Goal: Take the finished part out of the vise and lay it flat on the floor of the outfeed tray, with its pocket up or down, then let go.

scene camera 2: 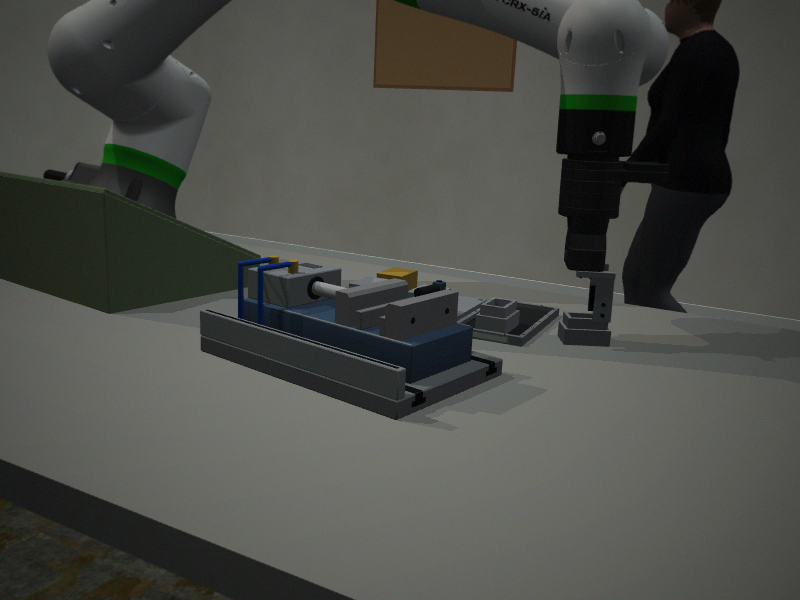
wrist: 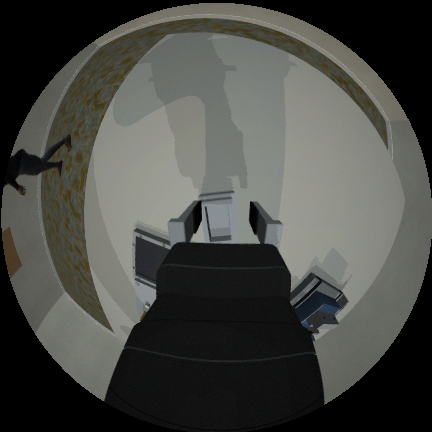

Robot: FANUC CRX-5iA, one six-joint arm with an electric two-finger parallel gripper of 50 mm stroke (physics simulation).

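Frame: origin at the arm's base, x ahead, y left, z up, level; millimetres.
Where they show: gripper, fingertip midpoint: (scene camera 2: 598,316) (wrist: 225,210); arm's base, origin of the base link: (scene camera 2: 128,213).
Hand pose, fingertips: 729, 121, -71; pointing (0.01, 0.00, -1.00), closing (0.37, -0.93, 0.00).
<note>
Things, the pixels of their centre, and the offset from my fingertips, as dx, dy, dz. "spot": a spot on its surface instead.
- grey stepped part, body centre: (wrist: 218,218) (scene camera 2: 584,328) -17, +1, -20
- vise, body centre: (scene camera 2: 349,321) (wrist: 289,335) -217, -265, +12
- similar stepped part, body centre: (scene camera 2: 498,315) -128, -29, -14
- slotted grey base, surface spot: (scene camera 2: 297,351) spot: -219, -361, +0
- yellow block, body centre: (scene camera 2: 397,282) -329, +48, -12
A grey stepped part (scene camera 2: 583,333) (wrist: 218,216) with an open pocket facing up lies flat on the table, right of the tray in the scene view. My gripper (scene camera 2: 595,315) (wrist: 225,210) points down and is open, with its fingers on either side of the part's raised upper portion. Contact cannot be told. The vise (scene camera 2: 442,349) (wrist: 318,303) has a blue body and grey jaws; the space between its jaws is partly hidden. A low grey tray (scene camera 2: 532,317) (wrist: 151,258) has a dark floor. A similar stepped part (scene camera 2: 497,317) shows at the tray, pocket up.
The vise stands on a slotted grey base (scene camera 2: 297,351), with blue pipes (scene camera 2: 260,293) at its left end. A yellow block (scene camera 2: 397,277) is behind the vise. A green sloped housing (scene camera 2: 161,258) stands at the left. A person (scene camera 2: 694,122) (wrist: 30,164) stands beyond the table.
</note>
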